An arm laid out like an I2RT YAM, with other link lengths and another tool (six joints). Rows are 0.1 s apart.
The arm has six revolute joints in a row. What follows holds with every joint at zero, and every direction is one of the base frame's. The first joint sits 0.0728 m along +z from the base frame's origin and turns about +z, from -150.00 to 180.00 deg. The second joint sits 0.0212 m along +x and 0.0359 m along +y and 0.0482 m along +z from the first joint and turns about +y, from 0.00 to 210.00 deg. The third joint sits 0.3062 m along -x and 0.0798 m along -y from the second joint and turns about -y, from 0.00 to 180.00 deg. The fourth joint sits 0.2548 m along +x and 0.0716 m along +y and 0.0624 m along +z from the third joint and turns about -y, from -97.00 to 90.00 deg. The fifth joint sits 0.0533 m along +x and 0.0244 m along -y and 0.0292 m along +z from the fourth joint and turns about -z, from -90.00 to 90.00 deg. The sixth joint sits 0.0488 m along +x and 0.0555 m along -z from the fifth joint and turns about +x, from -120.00 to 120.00 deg. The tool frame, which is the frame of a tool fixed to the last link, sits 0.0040 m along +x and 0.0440 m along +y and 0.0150 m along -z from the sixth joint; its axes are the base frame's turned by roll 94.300, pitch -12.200 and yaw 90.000 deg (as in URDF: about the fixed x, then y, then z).
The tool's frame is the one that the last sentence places.
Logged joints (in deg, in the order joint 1, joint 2, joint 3, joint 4, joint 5, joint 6), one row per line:
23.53 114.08 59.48 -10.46 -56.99 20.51
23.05 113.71 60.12 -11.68 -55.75 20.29
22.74 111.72 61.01 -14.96 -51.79 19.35
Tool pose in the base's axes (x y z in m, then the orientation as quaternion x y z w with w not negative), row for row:
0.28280 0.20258 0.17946 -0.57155 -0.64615 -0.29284 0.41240
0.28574 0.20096 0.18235 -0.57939 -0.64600 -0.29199 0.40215
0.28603 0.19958 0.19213 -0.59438 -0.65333 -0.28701 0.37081
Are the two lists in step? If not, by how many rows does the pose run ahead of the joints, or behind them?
They are in step.
